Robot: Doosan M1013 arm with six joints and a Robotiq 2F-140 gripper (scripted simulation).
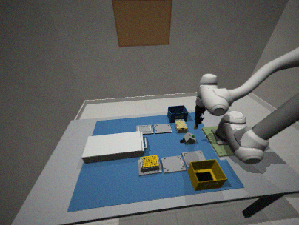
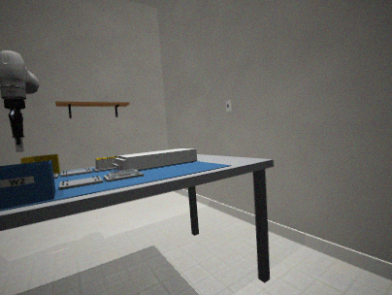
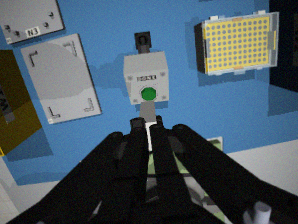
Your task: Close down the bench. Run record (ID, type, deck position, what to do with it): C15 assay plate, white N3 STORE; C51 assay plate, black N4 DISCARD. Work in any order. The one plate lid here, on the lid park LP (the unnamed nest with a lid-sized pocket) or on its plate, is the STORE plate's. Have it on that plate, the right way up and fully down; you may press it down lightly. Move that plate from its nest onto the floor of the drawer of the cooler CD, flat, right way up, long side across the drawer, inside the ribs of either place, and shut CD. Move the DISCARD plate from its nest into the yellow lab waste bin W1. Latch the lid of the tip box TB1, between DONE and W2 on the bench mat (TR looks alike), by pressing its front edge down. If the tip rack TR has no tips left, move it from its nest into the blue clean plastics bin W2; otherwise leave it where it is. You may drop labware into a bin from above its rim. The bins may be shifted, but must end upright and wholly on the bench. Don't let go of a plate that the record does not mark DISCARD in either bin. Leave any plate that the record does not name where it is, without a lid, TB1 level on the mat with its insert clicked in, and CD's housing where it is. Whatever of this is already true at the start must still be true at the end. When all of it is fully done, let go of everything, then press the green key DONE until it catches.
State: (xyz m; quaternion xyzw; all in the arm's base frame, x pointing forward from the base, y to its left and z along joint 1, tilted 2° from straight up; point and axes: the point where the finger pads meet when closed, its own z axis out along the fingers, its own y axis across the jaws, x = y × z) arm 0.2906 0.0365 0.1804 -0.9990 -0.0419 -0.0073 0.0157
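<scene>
The DONE key box is 14 cm below my hand and 2 cm ahead of it. Round my hand: yellow waste bin W1 (33 cm to the left, 15 cm below, 1 cm behind); grey nest N3 (23 cm to the left, 19 cm below, 19 cm ahead); blue bin W2 (31 cm to the right, 15 cm below, 9 cm ahead).
</scene>
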